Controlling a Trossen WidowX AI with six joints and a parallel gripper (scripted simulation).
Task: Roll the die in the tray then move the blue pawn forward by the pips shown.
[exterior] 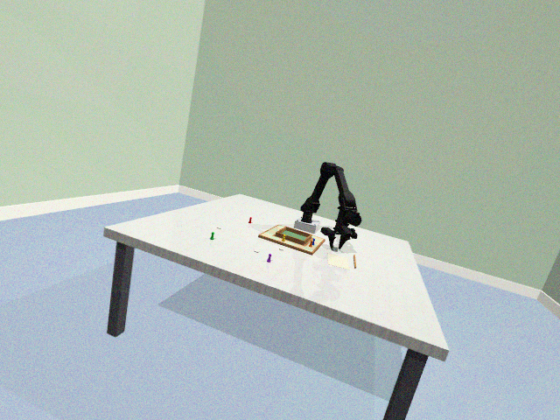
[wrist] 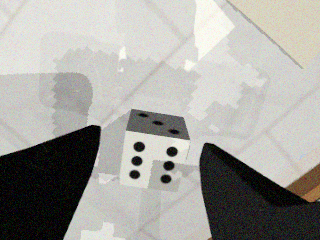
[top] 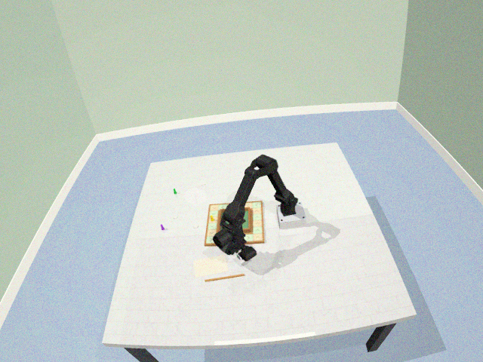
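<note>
The blue pawn is 4 cm ahead of my gripper tip, 12 cm to the right of it and 2 cm above it. From my gripper tip the other things lie so: pale card 14 cm ahead, 2 cm to the left, 1 cm below; white die right at my gripper tip; pencil 9 cm ahead, 10 cm to the left, 1 cm below.
</note>
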